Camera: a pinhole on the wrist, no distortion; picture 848 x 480 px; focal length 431.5 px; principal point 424.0 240.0 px. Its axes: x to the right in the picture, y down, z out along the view. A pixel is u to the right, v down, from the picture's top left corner.
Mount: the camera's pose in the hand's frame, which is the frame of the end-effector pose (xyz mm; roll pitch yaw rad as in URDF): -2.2 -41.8 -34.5 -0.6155 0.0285 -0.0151
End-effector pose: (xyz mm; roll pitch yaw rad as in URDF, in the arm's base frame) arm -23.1 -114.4 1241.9 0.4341 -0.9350 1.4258
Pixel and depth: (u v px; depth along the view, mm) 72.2 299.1 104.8
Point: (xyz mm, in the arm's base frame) -46.3 -205.8 1206.3
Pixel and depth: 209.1 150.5 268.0
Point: -31.3 -375.4 1275.8
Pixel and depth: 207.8 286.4 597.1
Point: -255.9 -685.9 1333.1
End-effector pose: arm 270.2 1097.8 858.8 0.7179 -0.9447 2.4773
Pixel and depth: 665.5 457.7 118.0
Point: 258.5 1057.6 953.1
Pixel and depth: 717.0 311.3 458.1
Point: 362.8 997.4 1354.9
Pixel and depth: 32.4 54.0 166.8
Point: 469.2 1067.1 803.3
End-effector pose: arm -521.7 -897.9 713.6 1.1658 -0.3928 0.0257
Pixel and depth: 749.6 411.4 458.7
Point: -352.6 -955.9 1243.5
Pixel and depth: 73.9 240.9 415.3
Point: -936.0 -1116.6 875.9
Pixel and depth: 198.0 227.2 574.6
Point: -943.5 -1214.6 1007.6
